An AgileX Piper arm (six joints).
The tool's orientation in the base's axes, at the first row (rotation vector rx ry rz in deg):
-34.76 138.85 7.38
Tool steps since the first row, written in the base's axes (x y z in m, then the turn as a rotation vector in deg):
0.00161 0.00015 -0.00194 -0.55 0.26 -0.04
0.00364 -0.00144 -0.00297 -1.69 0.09 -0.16
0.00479 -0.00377 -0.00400 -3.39 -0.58 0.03
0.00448 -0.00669 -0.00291 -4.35 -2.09 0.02
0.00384 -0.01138 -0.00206 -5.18 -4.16 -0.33
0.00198 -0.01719 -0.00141 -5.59 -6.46 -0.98
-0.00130 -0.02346 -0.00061 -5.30 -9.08 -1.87
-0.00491 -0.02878 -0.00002 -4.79 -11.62 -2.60
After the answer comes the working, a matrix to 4 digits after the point.
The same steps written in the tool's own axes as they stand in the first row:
-0.00001 -0.00049 0.00248 0.30 0.48 -0.21
-0.00018 -0.00277 0.00405 1.24 0.86 -0.79
0.00055 -0.00531 0.00497 2.57 1.02 -2.05
0.00126 -0.00782 0.00324 3.84 0.12 -2.93
0.00303 -0.01175 0.00111 5.44 -1.33 -3.59
0.00622 -0.01611 -0.00181 7.02 -3.15 -3.84
0.01048 -0.02024 -0.00574 8.38 -5.56 -3.59
0.01473 -0.02336 -0.00947 9.46 -8.01 -3.32

The tool's axes in the first row as the columns of a matrix, in the base's axes (rounded; the answer above uses it unrounded):
-0.6960 -0.4541 0.5561
-0.3926 0.8892 0.2347
-0.6011 -0.0550 -0.7973

